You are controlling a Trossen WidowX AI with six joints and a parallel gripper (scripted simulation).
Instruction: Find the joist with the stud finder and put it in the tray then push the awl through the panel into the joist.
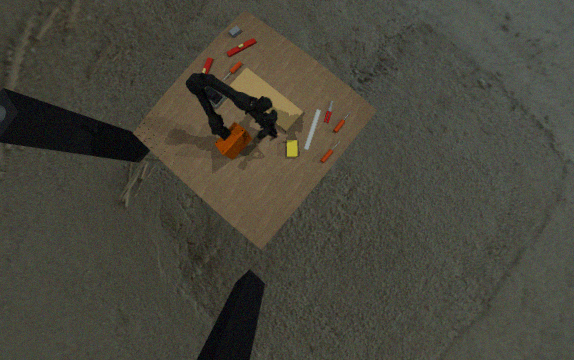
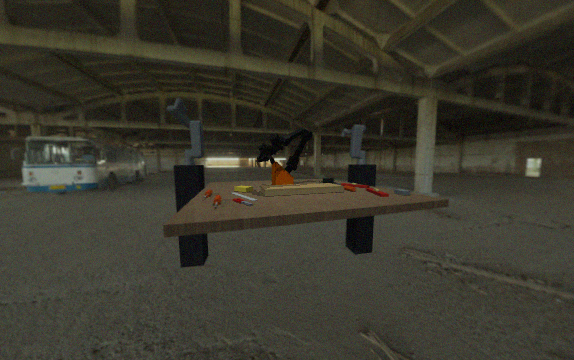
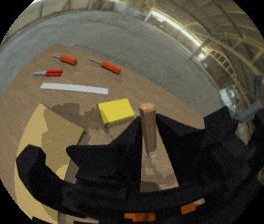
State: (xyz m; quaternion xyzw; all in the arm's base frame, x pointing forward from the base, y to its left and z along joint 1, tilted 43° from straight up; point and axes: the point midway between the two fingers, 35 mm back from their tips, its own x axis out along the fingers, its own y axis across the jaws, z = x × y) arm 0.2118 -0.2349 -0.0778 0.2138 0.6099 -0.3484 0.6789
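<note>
Right now my gripper tip is 4 cm past the awl, 4 cm above it and 2 cm to the right of it. Round my gripper tip: grey tray 59 cm to the left, 19 cm below, 8 cm behind; white ruler 24 cm ahead, 20 cm below, 9 cm to the right; yellow stud finder 19 cm below, 9 cm to the right, 4 cm ahead.
</note>
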